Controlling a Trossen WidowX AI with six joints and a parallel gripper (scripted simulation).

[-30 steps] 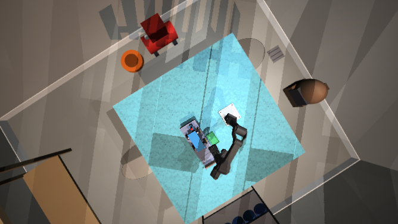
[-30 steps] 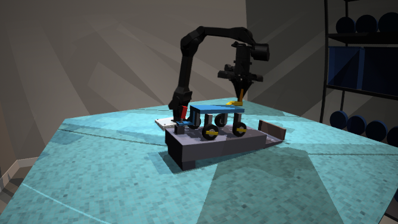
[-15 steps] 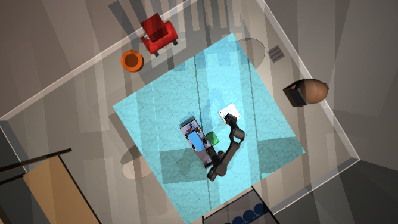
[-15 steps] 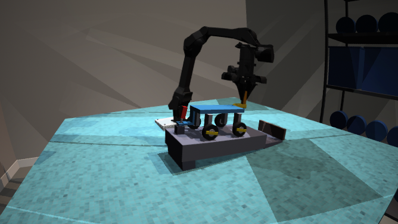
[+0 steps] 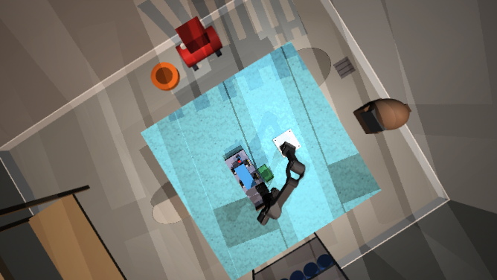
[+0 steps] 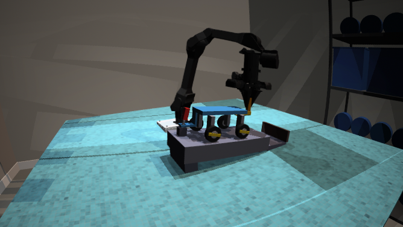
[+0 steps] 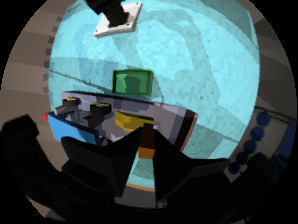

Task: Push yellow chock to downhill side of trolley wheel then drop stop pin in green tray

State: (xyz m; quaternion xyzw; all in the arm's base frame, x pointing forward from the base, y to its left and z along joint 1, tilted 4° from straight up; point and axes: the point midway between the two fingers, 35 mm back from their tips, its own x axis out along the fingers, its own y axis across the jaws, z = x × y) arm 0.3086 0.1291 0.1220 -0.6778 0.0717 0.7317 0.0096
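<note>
My gripper tip is now 270 mm to the left of the red-headed stop pin. From my gripper tip the other things lie so: yellow chock (20 mm to the right, 10 mm below); green tray (140 mm below, 70 mm to the right, 70 mm behind); brown stop board (100 mm to the left, 100 mm below, 70 mm ahead).
</note>
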